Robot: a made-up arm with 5 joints.
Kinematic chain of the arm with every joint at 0, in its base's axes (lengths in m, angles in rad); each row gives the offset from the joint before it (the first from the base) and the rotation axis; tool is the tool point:
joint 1: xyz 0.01 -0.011 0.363 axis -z
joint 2: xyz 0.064 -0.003 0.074 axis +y
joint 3: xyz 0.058 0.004 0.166 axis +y
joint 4: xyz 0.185 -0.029 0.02 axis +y
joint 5: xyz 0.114 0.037 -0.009 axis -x
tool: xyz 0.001 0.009 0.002
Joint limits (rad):
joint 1: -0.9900..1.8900
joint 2: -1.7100..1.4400
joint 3: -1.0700..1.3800
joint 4: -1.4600..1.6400
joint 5: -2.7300..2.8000
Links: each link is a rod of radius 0.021 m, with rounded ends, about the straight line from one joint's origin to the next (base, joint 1, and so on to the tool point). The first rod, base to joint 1, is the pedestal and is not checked.
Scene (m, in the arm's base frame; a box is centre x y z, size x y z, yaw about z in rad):
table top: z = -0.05
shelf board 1: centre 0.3 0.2 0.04 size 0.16 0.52 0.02 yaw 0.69
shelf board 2: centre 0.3 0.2 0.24 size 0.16 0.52 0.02 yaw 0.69
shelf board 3: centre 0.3 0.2 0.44 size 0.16 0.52 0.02 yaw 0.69
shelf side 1: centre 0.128 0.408 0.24 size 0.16 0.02 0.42 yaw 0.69
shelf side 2: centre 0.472 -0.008 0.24 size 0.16 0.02 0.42 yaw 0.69
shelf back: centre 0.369 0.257 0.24 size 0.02 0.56 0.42 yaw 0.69
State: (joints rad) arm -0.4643 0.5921 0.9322 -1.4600 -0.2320
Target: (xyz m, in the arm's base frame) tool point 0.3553 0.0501 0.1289
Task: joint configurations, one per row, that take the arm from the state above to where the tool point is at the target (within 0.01 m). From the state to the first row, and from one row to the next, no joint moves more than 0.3 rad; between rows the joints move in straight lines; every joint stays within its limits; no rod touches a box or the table.
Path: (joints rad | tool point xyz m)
1: -0.1818 0.5848 0.9184 -1.1755 -0.4786 | 0.3458 0.0671 0.3202
2: 0.1008 0.5775 0.9047 -0.8910 -0.7251 | 0.3439 -0.0303 0.2965
3: 0.3833 0.5702 0.8909 -0.6065 -0.9717 | 0.3093 -0.1183 0.2767
4: 0.6658 0.5629 0.8771 -0.3219 -1.2183 | 0.2491 -0.1858 0.2623
5: 0.4320 0.7822 0.7148 -0.4224 -1.0344 | 0.2967 -0.1301 0.2296
6: 0.1982 1.0014 0.5525 -0.5229 -0.8506 | 0.3230 -0.0602 0.1939
7: -0.0357 1.2207 0.3902 -0.6234 -0.6667 | 0.3234 0.0150 0.1568
8: -0.2695 1.4400 0.2279 -0.7239 -0.4829 | 0.2979 0.0852 0.1201
9: -0.1972 1.4400 0.1134 -0.6470 -0.3152 | 0.3272 0.0697 0.1233
10: -0.1249 1.4400 -0.0011 -0.5702 -0.1476 | 0.3553 0.0501 0.1289

